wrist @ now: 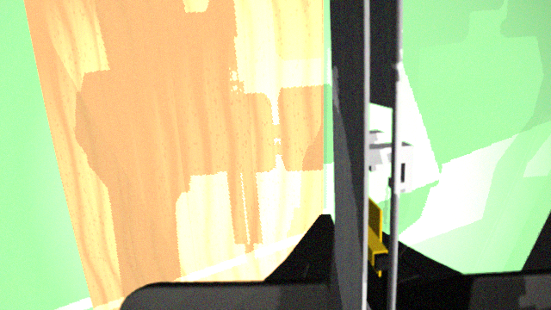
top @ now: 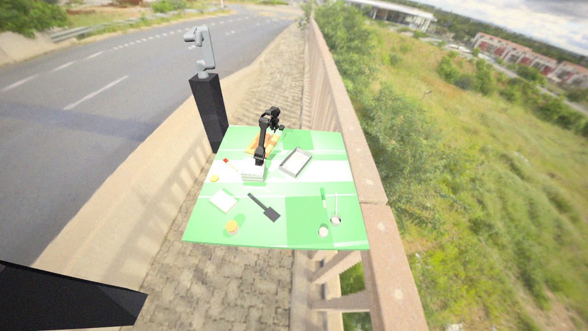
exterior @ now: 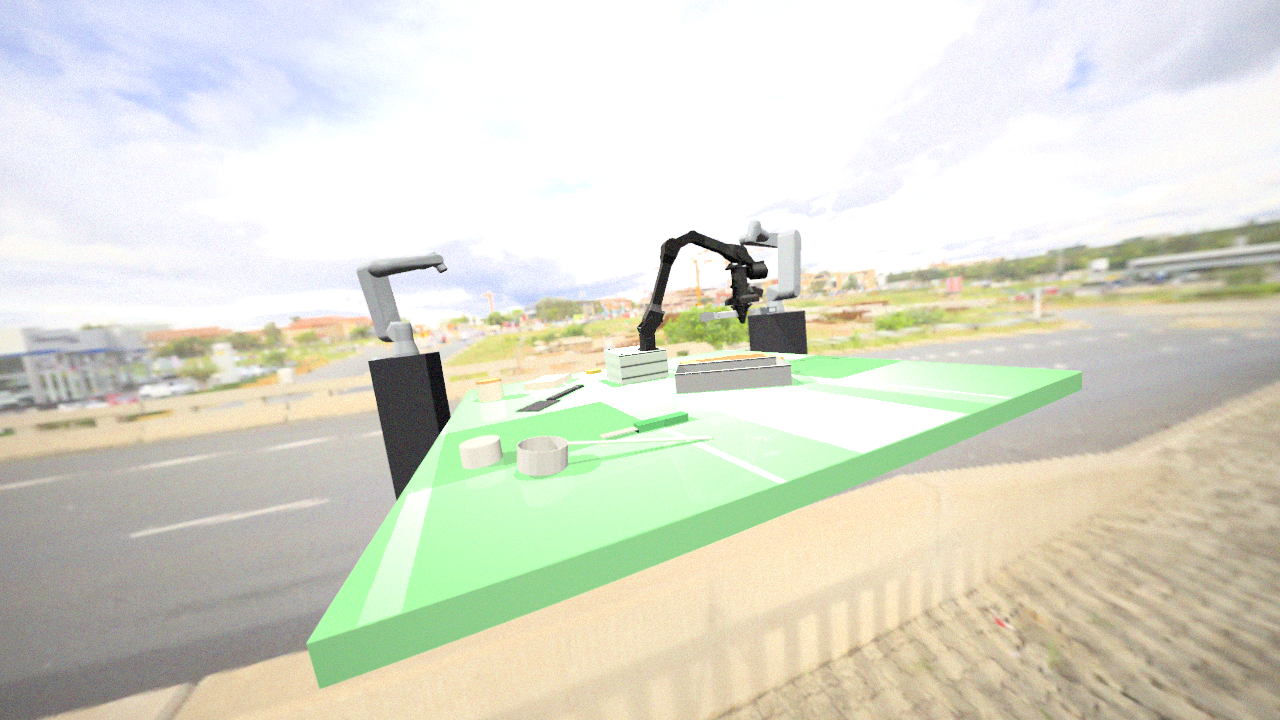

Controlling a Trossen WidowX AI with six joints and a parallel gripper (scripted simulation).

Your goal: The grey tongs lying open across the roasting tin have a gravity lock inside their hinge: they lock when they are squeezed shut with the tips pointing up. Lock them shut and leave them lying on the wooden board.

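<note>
The yellow latch piece lies 4 cm above my gripper tip, 2 cm to the left of it and 1 cm ahead of it. The rest, counted from my gripper tip: wooden board: 15 cm below, 12 cm behind, 1 cm to the right; then orange disc: 52 cm to the right, 43 cm behind, 15 cm below; then grey roasting tin: 25 cm ahead, 22 cm to the right, 13 cm below.
</note>
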